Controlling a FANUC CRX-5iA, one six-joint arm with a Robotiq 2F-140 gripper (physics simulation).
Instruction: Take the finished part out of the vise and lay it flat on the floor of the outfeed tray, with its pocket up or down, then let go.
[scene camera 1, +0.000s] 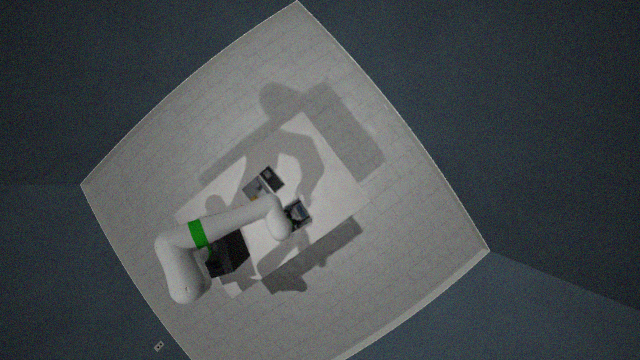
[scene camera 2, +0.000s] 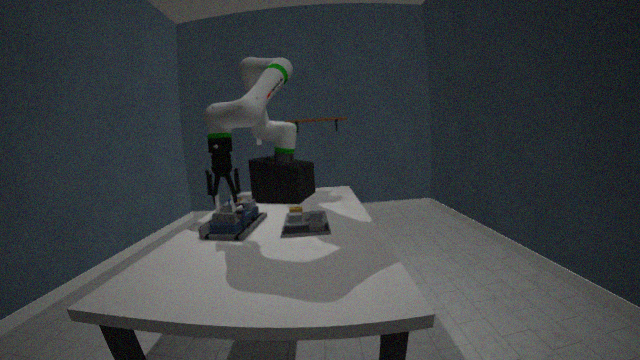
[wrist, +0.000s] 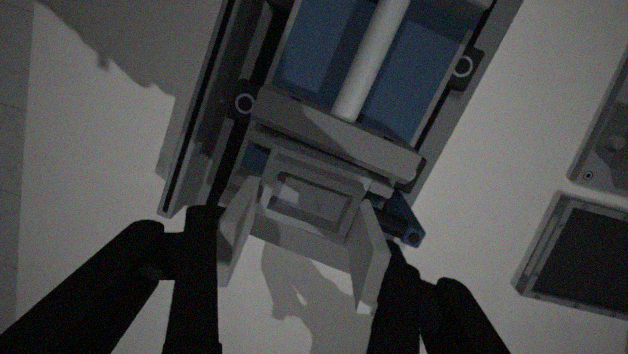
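Seen in the pictures: gripper, fingertip midpoint: (scene camera 1: 295, 215) (scene camera 2: 226, 211) (wrist: 304, 210); arm's base, link origin: (scene camera 1: 209, 250) (scene camera 2: 283, 161).
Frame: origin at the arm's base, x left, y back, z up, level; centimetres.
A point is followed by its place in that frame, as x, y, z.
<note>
The finished part (wrist: 312, 202) @(-23.7, -55.1, -13.9), a grey block with a rectangular pocket facing up, sits at the vise (scene camera 1: 299, 214) @(-25.9, -58.3, -14.6) (scene camera 2: 227, 227) @(-23.1, -61.2, -19.2) (wrist: 340, 137) @(-22.8, -51.1, -14.5), beside its grey jaw. My gripper (scene camera 2: 226, 201) @(-24.1, -55.9, -14.4) (wrist: 304, 210) @(-24.1, -55.9, -14.4) is shut on the part, with one pale fingertip pad at each side. In scene camera 1 the arm hides the gripper. In scene camera 2 the part cannot be told apart from the vise's grey pieces. A tray with a dark floor (scene camera 1: 274, 183) @(3.5, -59.5, -23.5) (wrist: 585, 255) @(2.1, -59.7, -23.5) lies to the right of the vise in the wrist view; which tray is the outfeed tray is not marked.
A grey-floored tray (scene camera 1: 249, 190) @(13.7, -42.0, -23.3) (wrist: 595, 162) @(-0.6, -51.1, -23.3) adjoins the dark one. A small orange item (scene camera 1: 254, 199) @(5.3, -41.2, -19.7) (scene camera 2: 296, 209) @(4.7, -42.5, -19.9) is near the trays. A blue piece (wrist: 414, 235) @(-17.3, -56.2, -14.2) stands close to the right finger. The robot's black pedestal (scene camera 1: 227, 252) @(-9.8, -9.6, 0.8) (scene camera 2: 282, 180) @(-1.2, -14.1, -9.9) stands on the table (scene camera 2: 250, 310) @(-9.0, -103.2, -24.1).
</note>
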